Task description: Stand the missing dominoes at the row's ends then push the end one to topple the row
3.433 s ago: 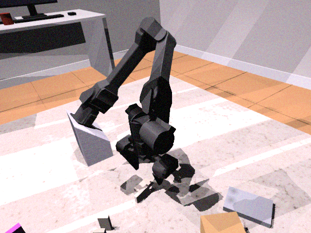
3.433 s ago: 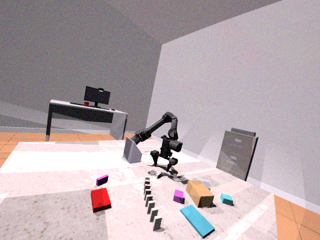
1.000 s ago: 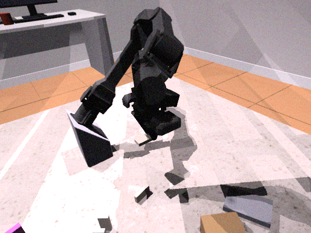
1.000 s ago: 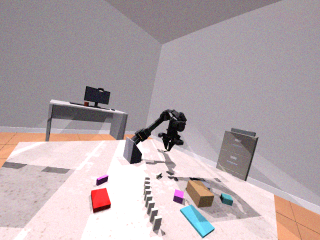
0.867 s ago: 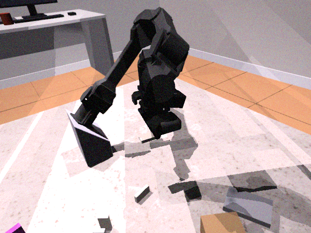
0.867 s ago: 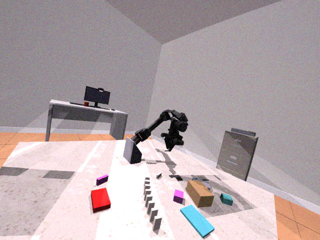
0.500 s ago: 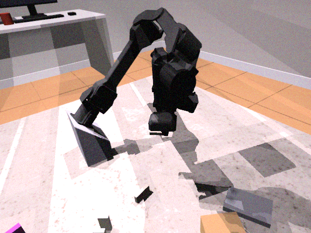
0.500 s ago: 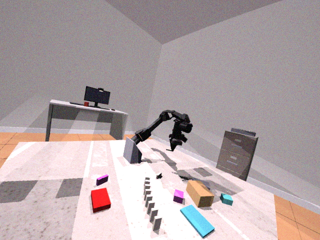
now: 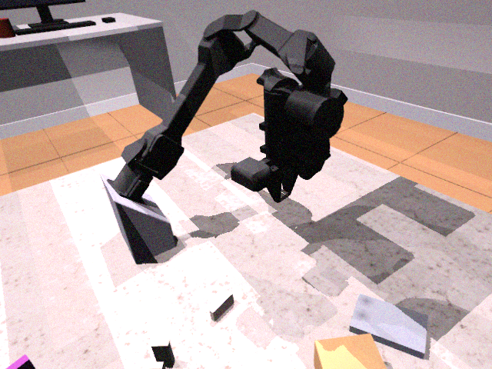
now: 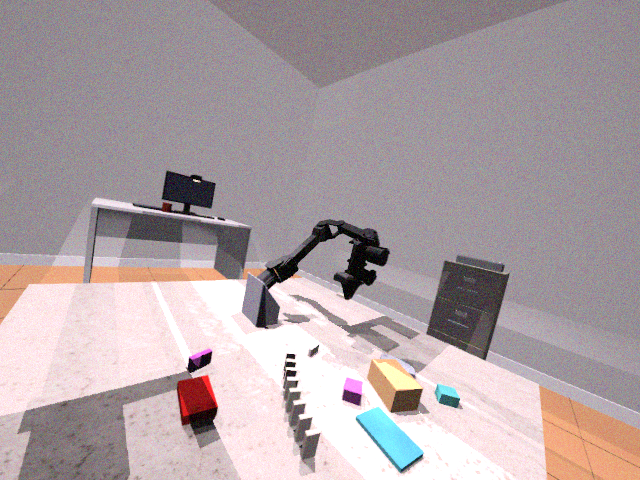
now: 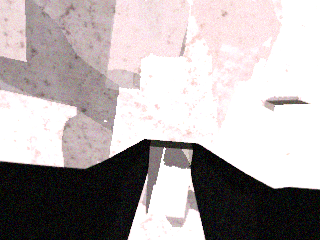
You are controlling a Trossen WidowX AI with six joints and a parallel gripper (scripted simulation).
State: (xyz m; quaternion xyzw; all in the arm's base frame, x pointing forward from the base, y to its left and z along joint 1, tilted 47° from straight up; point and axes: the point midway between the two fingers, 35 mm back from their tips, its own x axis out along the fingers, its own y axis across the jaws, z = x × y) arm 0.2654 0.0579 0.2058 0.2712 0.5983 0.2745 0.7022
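The grey slab is 220 mm ahead of my gripper tip, 150 mm below it and 10 mm to the left of it. From my gripper tip the other things lie so: teal cube (380 mm ahead, 140 mm below, 20 mm to the right); then purple cube (220 mm to the right, 190 mm ahead, 140 mm below); then tan box (260 mm ahead, 120 mm to the right, 120 mm below).
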